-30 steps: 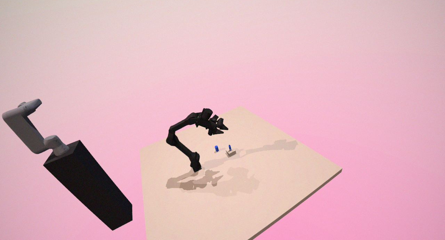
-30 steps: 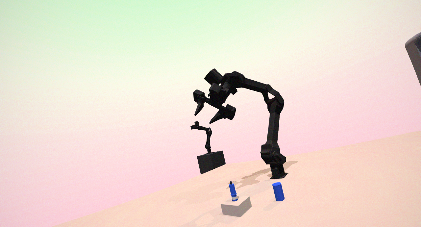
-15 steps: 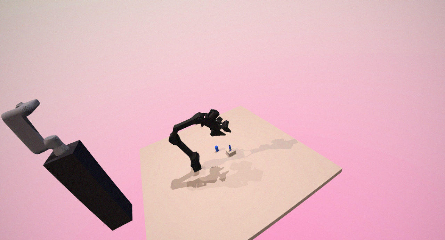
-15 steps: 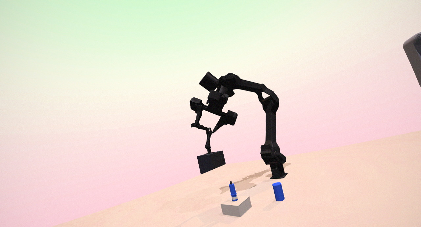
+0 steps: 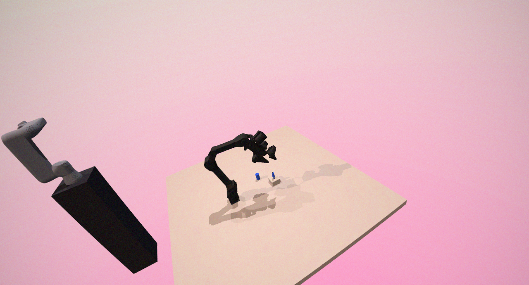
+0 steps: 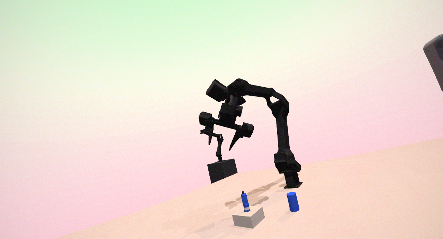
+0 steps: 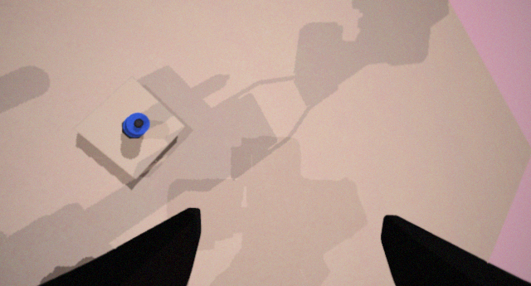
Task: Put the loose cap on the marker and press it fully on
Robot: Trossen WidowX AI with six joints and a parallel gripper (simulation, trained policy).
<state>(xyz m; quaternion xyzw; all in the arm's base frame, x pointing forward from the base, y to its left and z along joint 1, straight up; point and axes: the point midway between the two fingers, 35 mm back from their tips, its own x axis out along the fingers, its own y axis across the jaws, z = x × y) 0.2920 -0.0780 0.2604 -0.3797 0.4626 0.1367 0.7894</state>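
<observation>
Now: gripper tip 8 cm past the blue cap, 16 cm to the right of it and 21 cm above it. The rest, counted from my gripper tip: blue marker 1 cm ahead, 6 cm to the left, 16 cm below; holder block 1 cm ahead, 6 cm to the left, 22 cm below.
</observation>
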